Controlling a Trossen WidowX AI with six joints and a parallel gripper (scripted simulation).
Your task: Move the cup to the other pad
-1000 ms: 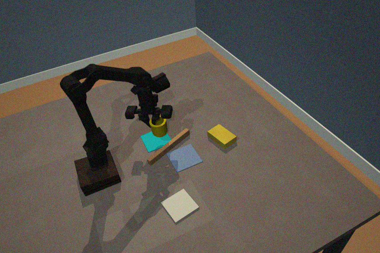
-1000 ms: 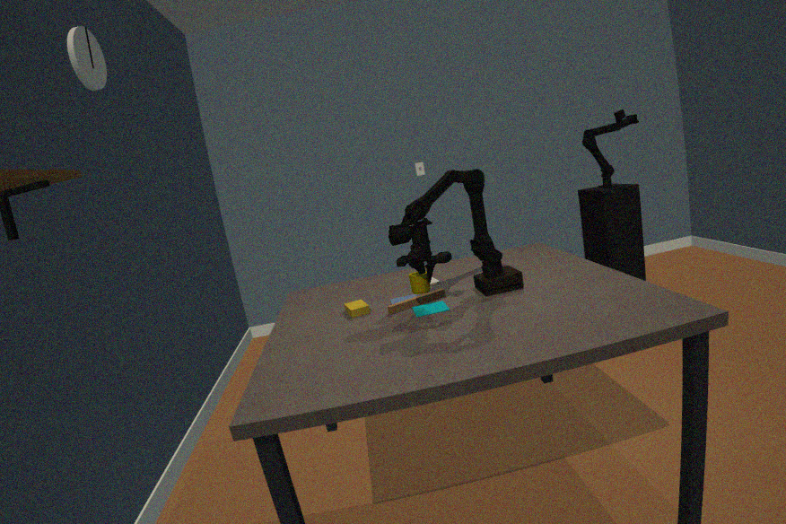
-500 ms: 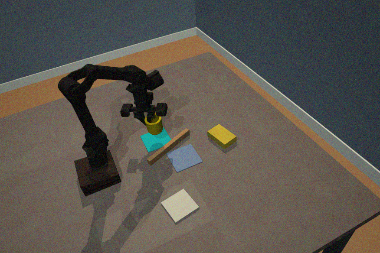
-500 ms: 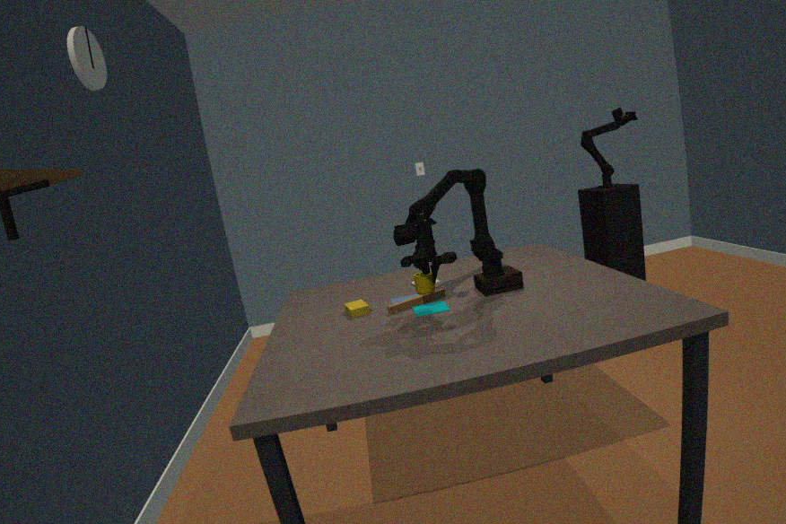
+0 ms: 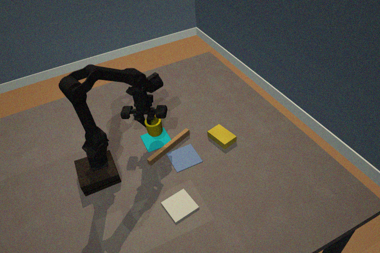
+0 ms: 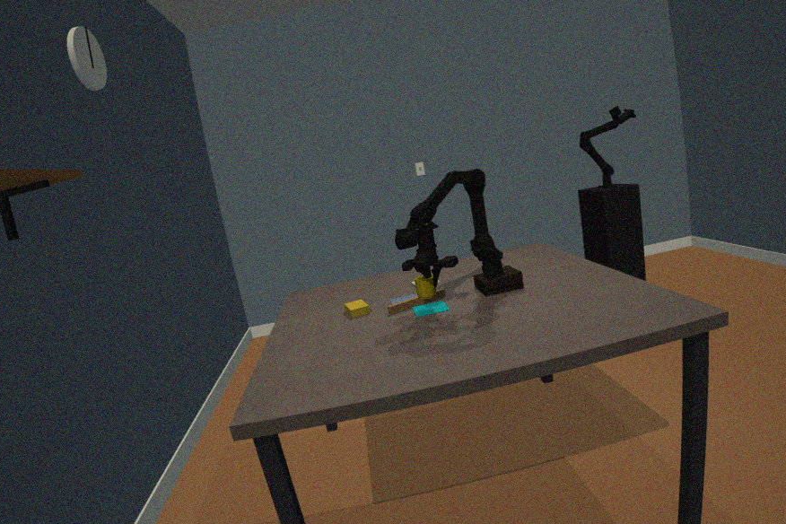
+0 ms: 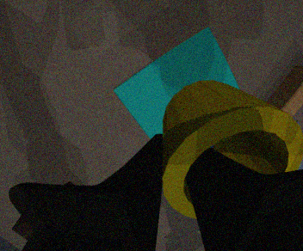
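My gripper tip is now 5 cm short of the wooden bar, 10 cm to the left of it and 7 cm above it. The rest, counted from my gripper tip: yellow cup: 2 cm ahead, 2 cm to the right; then light blue pad: 7 cm ahead, 18 cm to the right, 9 cm below; then yellow block: 26 cm ahead, 18 cm to the right, 6 cm below.
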